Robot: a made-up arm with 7 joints. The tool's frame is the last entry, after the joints.
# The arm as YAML. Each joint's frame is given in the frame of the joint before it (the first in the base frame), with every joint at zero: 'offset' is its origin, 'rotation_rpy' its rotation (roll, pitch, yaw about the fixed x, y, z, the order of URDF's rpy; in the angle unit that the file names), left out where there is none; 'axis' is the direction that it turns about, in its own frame. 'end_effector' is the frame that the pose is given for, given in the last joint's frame.
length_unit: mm
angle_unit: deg
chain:
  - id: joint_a
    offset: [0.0, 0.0, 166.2]
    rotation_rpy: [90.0, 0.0, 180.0]
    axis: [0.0, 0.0, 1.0]
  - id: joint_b
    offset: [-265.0, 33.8, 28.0]
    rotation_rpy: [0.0, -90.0, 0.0]
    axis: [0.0, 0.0, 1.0]
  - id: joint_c
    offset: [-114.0, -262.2, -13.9]
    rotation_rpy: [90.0, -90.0, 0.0]
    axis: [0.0, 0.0, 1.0]
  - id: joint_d
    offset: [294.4, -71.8, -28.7]
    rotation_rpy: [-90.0, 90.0, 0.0]
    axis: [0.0, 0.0, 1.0]
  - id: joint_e
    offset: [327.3, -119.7, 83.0]
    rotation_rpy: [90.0, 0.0, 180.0]
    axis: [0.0, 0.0, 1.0]
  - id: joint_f
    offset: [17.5, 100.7, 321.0]
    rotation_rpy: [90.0, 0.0, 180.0]
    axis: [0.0, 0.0, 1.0]
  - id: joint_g
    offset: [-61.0, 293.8, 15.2]
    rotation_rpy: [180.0, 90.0, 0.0]
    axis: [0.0, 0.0, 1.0]
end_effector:
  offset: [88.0, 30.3, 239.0]
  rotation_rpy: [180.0, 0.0, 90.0]
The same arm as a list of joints. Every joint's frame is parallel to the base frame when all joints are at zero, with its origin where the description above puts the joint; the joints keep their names.
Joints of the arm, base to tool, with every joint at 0 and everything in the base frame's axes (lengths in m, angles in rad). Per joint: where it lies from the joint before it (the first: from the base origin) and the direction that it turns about. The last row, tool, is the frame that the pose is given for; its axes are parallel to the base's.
joint_a: axis 0 1 0 offset 0 0 0.1662
joint_b: axis 1 0 0 offset 0.265 0.028 0.0338
joint_c: axis 0 0 -1 offset -0.0139 -0.114 -0.2622
joint_d: axis 0 -1 0 offset 0.2944 0.0718 0.0287
joint_e: axis -1 0 0 offset 0.1197 -0.083 0.3273
joint_f: axis 0 -1 0 offset -0.321 -0.1007 -0.0175
joint_g: axis 0 0 -1 offset -0.2938 -0.0152 -0.061
tool: offset 0.0303 0.088 -0.239

